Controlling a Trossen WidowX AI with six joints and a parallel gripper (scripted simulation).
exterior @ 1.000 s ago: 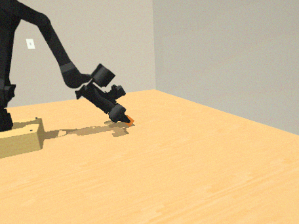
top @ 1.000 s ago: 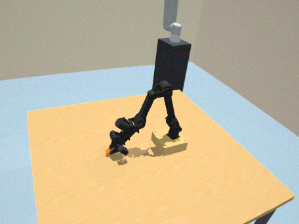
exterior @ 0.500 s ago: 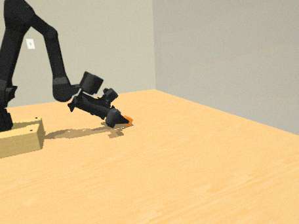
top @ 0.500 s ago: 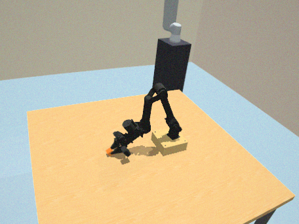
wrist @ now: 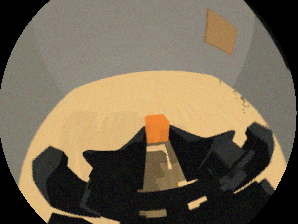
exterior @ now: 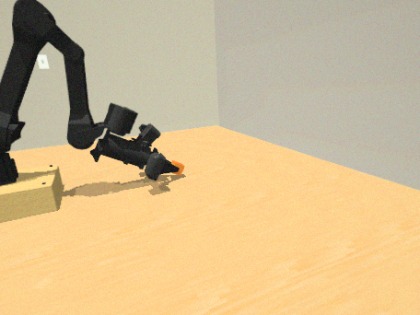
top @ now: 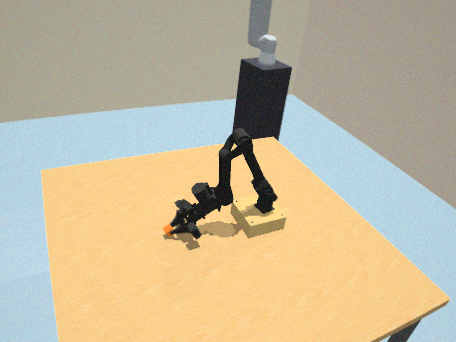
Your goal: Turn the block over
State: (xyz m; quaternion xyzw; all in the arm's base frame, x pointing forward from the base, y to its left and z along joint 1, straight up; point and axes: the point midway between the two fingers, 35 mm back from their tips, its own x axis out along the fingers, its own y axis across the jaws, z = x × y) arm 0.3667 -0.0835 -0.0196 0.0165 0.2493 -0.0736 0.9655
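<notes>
Right now my gripper tip is 1 cm above the small orange block.
</notes>
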